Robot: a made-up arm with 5 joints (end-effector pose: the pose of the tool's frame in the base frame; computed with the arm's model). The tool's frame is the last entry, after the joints.
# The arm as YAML. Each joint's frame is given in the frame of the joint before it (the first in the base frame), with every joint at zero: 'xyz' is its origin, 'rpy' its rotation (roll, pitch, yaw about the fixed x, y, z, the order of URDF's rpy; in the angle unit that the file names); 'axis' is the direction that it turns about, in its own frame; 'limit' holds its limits. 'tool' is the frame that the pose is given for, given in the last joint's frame.
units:
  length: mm
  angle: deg
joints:
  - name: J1
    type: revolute
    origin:
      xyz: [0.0, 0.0, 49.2]
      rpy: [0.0, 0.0, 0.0]
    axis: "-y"
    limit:
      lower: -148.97
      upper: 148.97
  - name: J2
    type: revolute
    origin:
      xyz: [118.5, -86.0, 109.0]
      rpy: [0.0, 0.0, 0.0]
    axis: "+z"
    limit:
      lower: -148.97
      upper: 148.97
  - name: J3
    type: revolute
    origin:
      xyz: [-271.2, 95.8, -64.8]
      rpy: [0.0, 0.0, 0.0]
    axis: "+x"
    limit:
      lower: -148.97
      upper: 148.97
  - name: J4
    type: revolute
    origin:
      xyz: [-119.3, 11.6, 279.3]
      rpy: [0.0, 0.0, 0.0]
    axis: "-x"
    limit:
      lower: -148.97
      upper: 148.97
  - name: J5
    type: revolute
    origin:
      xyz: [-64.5, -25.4, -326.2]
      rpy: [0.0, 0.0, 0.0]
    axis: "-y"
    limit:
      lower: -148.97
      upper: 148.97
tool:
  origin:
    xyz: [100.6, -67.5, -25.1]
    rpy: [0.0, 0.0, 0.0]
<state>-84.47 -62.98 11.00 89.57 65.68</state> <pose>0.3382 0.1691 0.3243 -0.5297 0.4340 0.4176 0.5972</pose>
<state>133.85 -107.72 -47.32 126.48 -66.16</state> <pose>-0.8852 0.2225 0.0167 0.1453 0.6520 -0.5724 0.4756</pose>
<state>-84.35 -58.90 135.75 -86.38 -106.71</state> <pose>0.1806 0.1852 0.4845 0.7629 -0.2673 0.3309 0.4868</pose>
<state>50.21 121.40 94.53 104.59 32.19</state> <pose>0.5569 -0.2203 0.3438 -0.1784 -0.3786 0.8513 0.3164</pose>
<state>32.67 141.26 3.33 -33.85 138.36</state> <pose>0.3103 -0.5341 0.3383 0.7765 -0.2899 0.4558 0.3244</pose>
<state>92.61 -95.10 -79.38 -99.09 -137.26</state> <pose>0.2745 0.4211 0.6395 0.6105 0.1358 0.4112 0.6631</pose>
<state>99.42 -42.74 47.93 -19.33 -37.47</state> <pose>0.0045 0.3523 0.0417 0.4717 -0.5721 0.3682 0.5609</pose>
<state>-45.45 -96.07 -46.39 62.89 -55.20</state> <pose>0.3953 0.3365 0.2975 0.5068 -0.6850 0.4751 0.2197</pose>
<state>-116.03 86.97 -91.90 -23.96 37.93</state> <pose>-0.0078 -0.4417 0.0271 0.4647 0.0805 0.5236 0.7095</pose>
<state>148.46 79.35 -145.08 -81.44 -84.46</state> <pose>-0.0209 -0.5813 0.4123 -0.3048 -0.6320 -0.6050 0.3762</pose>
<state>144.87 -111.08 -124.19 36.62 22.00</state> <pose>-0.5503 0.1328 0.1886 -0.1461 -0.0007 -0.5557 0.8184</pose>
